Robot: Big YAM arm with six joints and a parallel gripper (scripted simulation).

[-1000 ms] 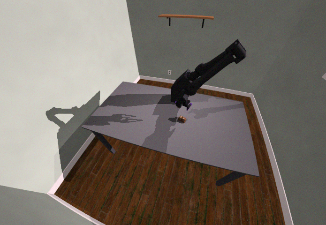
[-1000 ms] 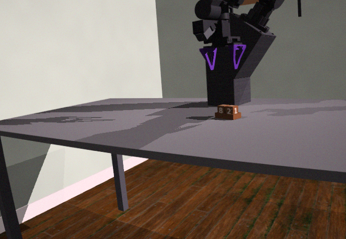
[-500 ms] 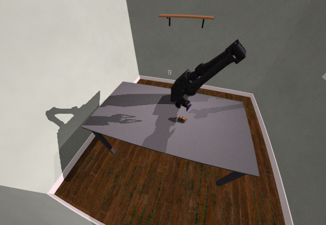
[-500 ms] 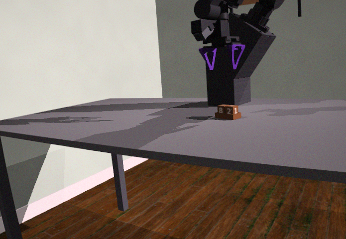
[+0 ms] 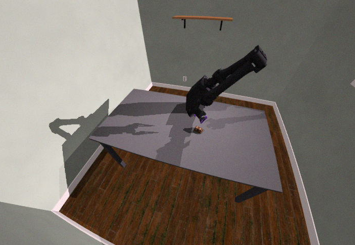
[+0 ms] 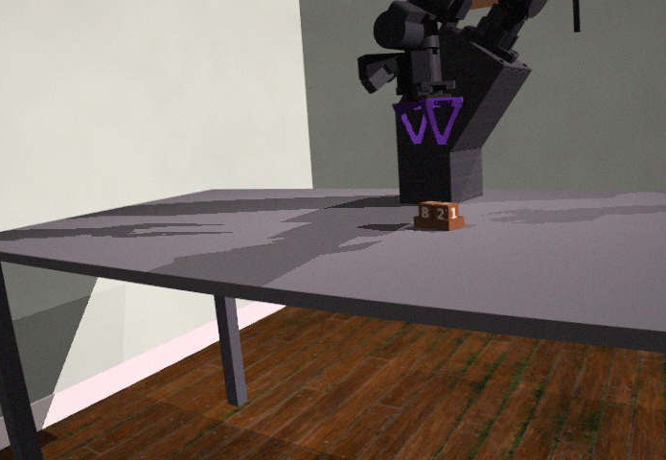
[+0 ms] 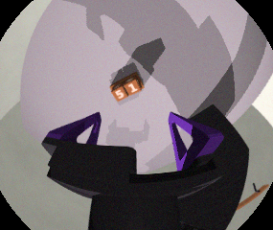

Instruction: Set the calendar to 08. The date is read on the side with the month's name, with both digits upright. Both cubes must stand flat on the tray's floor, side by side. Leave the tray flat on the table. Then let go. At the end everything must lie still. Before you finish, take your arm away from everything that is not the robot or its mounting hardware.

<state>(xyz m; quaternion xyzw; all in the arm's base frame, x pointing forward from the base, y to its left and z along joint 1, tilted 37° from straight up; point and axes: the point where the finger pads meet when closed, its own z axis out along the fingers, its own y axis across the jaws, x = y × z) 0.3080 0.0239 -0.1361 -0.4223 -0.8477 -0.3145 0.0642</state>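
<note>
The brown digit cube is 12 cm below my hand. Also, from my hand: brown calendar tray (14 cm below, 2 cm to the left, 1 cm ahead).
</note>
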